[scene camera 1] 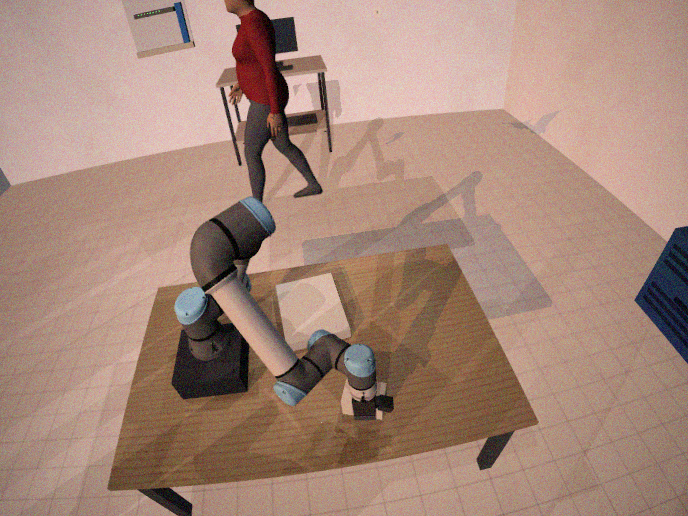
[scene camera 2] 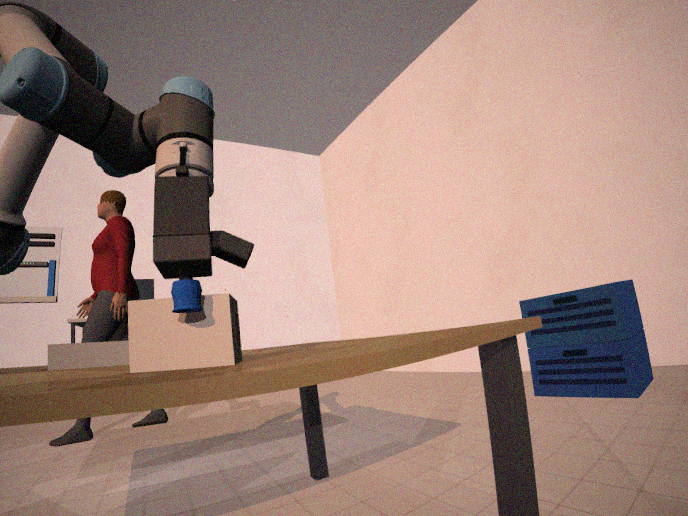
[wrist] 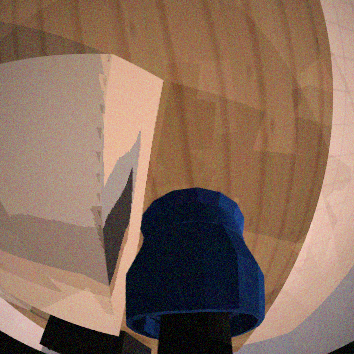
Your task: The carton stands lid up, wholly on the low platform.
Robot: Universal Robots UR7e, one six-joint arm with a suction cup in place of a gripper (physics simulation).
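Seen in the pictures: hand at its tool point: [scene camera 2: 187, 310] [wrist: 192, 232]; arm's base at its link origin: [scene camera 1: 210, 343].
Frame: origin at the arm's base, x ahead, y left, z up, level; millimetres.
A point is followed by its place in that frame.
The beige carton [scene camera 1: 346, 400] @[x 494, y -205, z -16 mm] [scene camera 2: 166, 338] @[x 523, y -216, z -65 mm] [wrist: 49, 140] stands on the wooden table [scene camera 1: 444, 360] @[x 829, y -10, z -104 mm] [scene camera 2: 333, 355] @[x 711, y -281, z -103 mm] near its front edge, off the low platform. The low platform [scene camera 1: 310, 305] @[x 335, y 228, z -56 mm] [scene camera 2: 83, 355] @[x 324, y 56, z -80 mm] is a flat grey-white slab behind it, in the middle of the table. My blue suction cup [scene camera 1: 366, 412] @[x 553, y -246, z -36 mm] [scene camera 2: 186, 302] [wrist: 194, 253] hangs just beside the carton, off one top edge, with its tip a little below the top face. In the wrist view it is over bare table with the carton to its left. Nothing hangs on the cup.
The arm's base [scene camera 1: 211, 367] @[x 33, y -102, z 1 mm] stands on the table left of the platform. A person in red [scene camera 1: 258, 72] [scene camera 2: 113, 250] walks behind the table near a desk with a monitor [scene camera 1: 305, 63]. A blue cabinet [scene camera 1: 667, 289] [scene camera 2: 589, 338] stands at the right.
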